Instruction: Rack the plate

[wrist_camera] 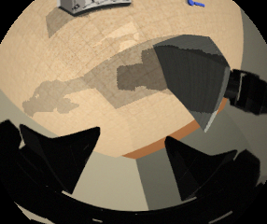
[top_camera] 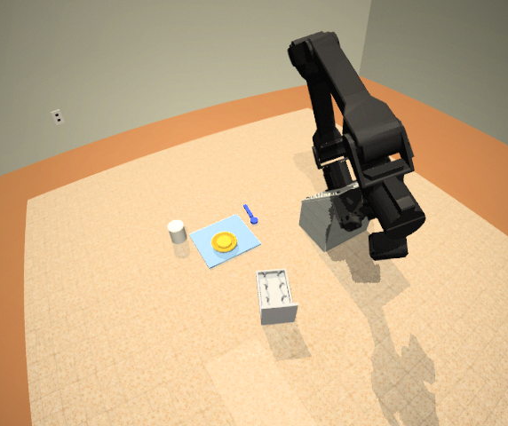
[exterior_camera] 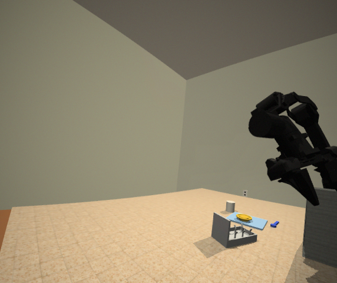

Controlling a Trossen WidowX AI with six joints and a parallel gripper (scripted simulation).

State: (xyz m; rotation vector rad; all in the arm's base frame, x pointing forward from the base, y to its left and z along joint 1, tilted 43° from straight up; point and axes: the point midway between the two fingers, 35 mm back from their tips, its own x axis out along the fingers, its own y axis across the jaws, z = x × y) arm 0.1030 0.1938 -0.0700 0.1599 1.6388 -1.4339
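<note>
Now: gripper tip 23 cm short of the yellow plate, 29 cm to the left of it and 17 cm above it. Round my gripper tip: light blue mat 22 cm ahead, 31 cm to the right, 18 cm below; grey dish rack 21 cm ahead, 9 cm to the right, 16 cm below; blue spoon 11 cm ahead, 34 cm to the right, 18 cm below.
</note>
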